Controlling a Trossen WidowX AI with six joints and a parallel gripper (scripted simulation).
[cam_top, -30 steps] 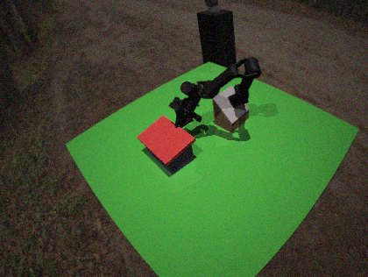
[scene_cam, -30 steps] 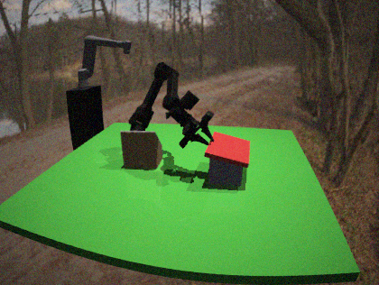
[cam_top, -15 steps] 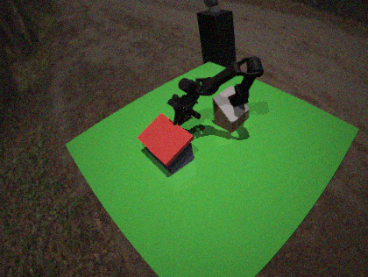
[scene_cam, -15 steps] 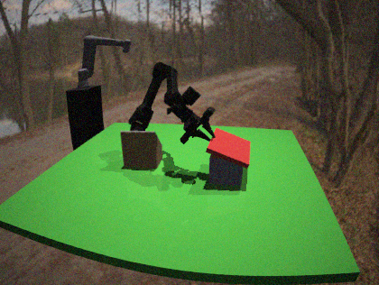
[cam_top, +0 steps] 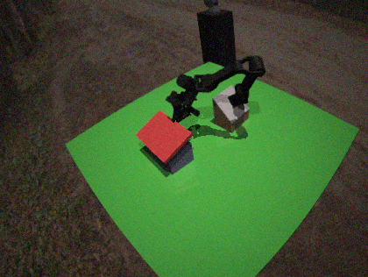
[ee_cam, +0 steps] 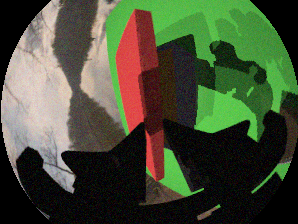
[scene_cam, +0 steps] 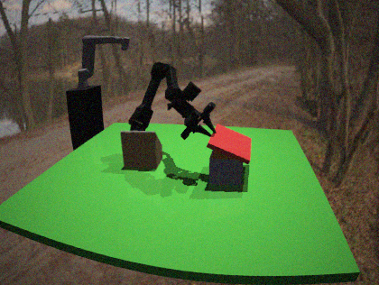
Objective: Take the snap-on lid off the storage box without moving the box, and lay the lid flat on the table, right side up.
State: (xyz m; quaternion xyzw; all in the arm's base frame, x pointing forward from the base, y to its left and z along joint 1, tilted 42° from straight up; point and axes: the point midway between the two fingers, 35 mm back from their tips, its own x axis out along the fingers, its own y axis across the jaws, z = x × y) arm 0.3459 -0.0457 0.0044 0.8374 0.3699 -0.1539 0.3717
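Now: the red lid 80 mm ahead of my gripper tip and 20 mm below it. Round my gripper tip: dark storage box 60 mm ahead, 120 mm below.
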